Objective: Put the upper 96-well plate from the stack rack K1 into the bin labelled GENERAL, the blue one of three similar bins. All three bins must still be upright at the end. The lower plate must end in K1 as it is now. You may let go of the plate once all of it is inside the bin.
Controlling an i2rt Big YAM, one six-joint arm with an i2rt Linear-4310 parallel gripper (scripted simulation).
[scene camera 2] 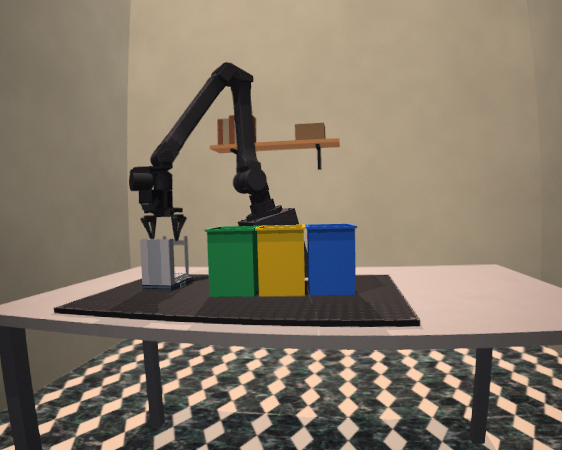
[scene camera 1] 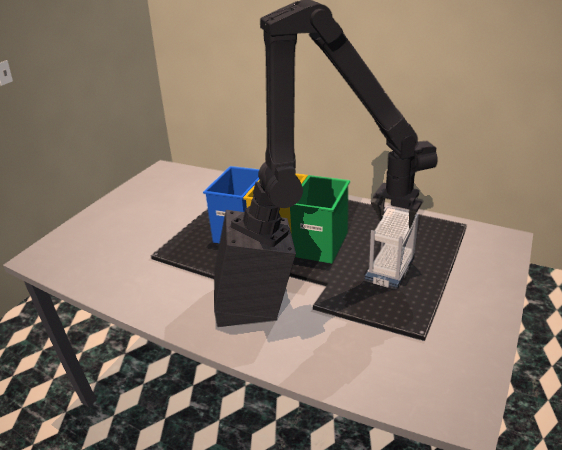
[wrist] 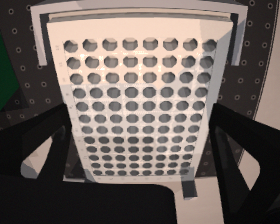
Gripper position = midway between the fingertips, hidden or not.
I see my gripper [scene camera 1: 395, 224], a blue bin [scene camera 2: 331, 247], a green bin [scene camera 2: 232, 250] and a yellow bin [scene camera 2: 281, 272].
The blue bin shows as well in scene camera 1 [scene camera 1: 235, 180]. My gripper shows as well in scene camera 2 [scene camera 2: 164, 241] and in the wrist view [wrist: 140, 111]. The wrist view misses the blue bin: it is out of frame. The wrist view misses the yellow bin: it is out of frame.
